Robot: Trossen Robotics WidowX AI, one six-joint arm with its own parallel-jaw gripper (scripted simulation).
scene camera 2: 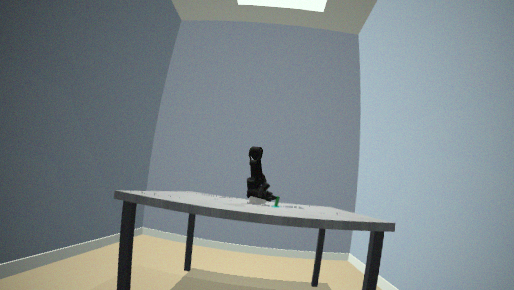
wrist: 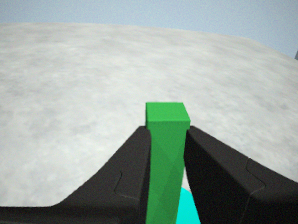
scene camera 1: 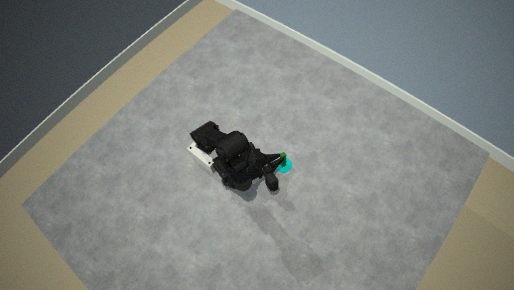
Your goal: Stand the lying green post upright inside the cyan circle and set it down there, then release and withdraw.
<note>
The gripper carries a green post.
The gripper is seen too in the wrist view.
</note>
